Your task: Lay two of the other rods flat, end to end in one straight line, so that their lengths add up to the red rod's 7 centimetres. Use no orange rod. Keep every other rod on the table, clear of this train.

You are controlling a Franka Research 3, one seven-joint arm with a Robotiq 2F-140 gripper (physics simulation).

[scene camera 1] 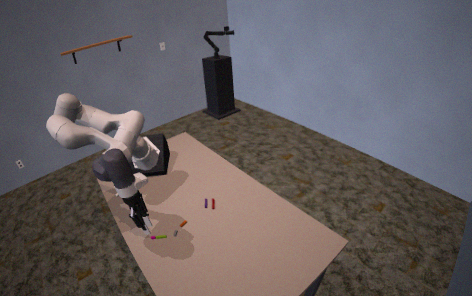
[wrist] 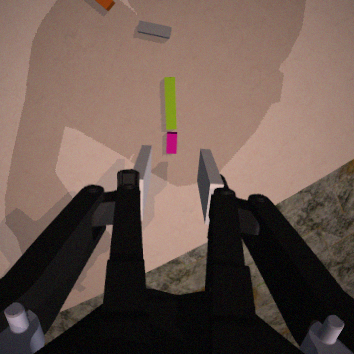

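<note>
A lime green rod [scene camera 1: 161, 237] [wrist: 170, 104] lies flat on the table. A short magenta rod [scene camera 1: 153, 237] [wrist: 171, 143] lies flat at its end, in line with it, with at most a very thin gap between the two in the wrist view. My gripper [scene camera 1: 147, 232] [wrist: 174, 162] is open and empty, its fingers apart above the table near the magenta rod's outer end. The red rod [scene camera 1: 213, 204] lies farther up the table, and a purple rod [scene camera 1: 206, 203] lies beside it, roughly parallel and apart.
A grey rod [scene camera 1: 175, 233] [wrist: 154, 29] lies beyond the green rod's far end, apart from it. An orange rod [scene camera 1: 183, 223] [wrist: 105, 4] lies beyond the grey one. The table [scene camera 1: 260, 225] ends close to the gripper, with the floor [wrist: 320, 225] past its edge.
</note>
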